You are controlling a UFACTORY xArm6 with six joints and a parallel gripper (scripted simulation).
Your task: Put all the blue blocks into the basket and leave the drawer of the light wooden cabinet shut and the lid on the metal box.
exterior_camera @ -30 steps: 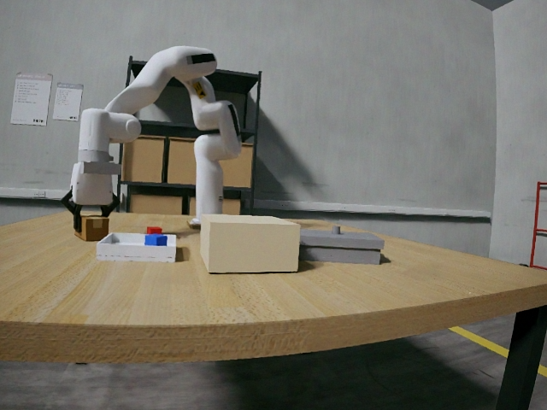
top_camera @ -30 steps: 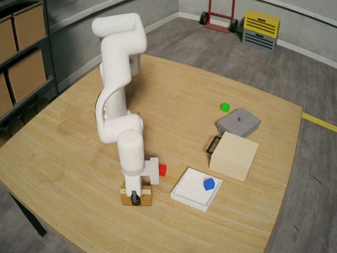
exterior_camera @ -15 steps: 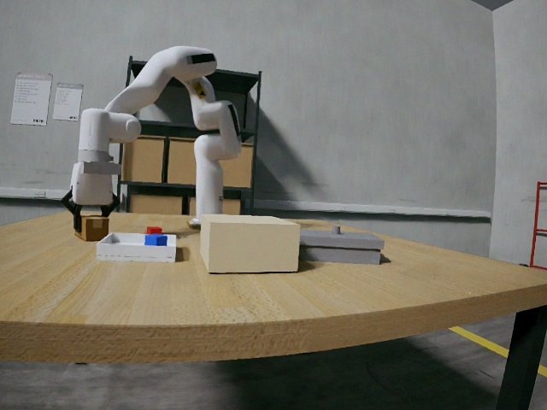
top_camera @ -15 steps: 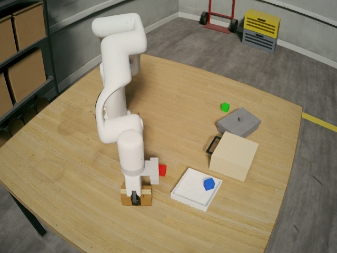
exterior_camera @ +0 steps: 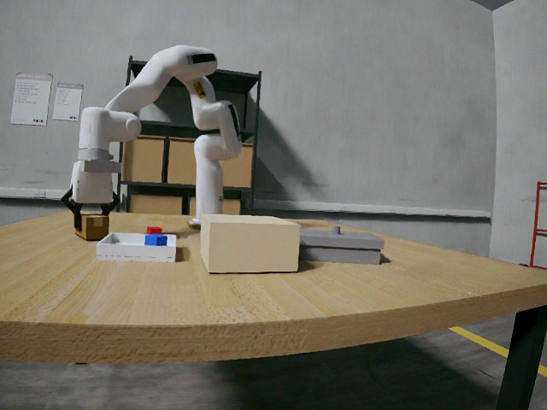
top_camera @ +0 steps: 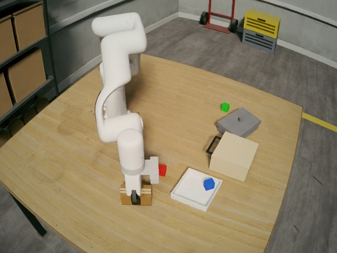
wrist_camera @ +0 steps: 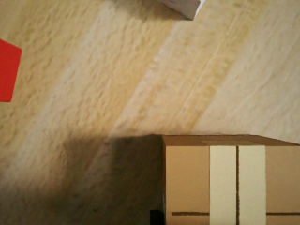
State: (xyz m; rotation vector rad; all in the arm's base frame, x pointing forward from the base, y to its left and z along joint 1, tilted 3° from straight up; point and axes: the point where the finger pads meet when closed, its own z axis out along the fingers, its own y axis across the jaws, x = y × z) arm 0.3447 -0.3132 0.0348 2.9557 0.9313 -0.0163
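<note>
My gripper is now 16 cm to the right of the white basket, 16 cm short of it and 2 cm above it. Also, from my hand: red block: 16 cm to the left, 2 cm below; light wooden cabinet: 36 cm to the left, 21 cm ahead; cardboard box: right at my hand.
</note>
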